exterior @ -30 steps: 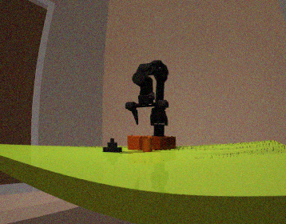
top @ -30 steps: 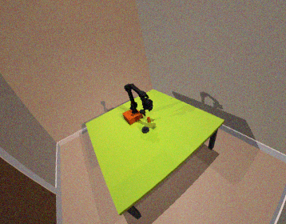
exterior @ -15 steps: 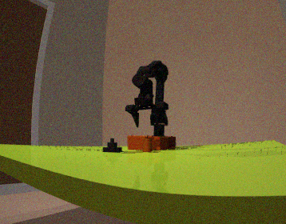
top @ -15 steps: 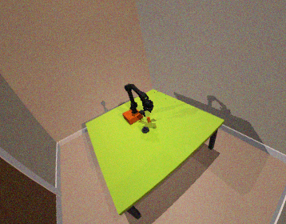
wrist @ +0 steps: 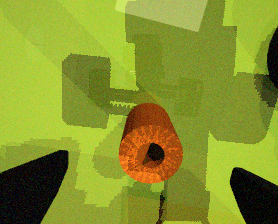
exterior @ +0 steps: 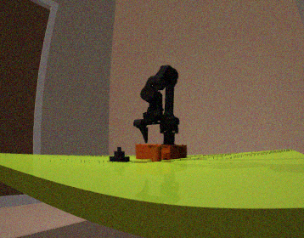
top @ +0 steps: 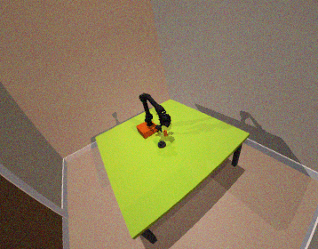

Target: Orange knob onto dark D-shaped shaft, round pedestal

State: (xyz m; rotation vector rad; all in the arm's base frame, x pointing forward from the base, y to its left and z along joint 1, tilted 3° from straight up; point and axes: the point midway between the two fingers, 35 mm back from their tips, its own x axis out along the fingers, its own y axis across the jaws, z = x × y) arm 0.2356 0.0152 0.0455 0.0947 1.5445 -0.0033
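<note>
Now: gripper tip 5 cm above the orange knob. Round my gripper tip: pedestal 7 cm ahead, 14 cm to the right, 5 cm below.
</note>
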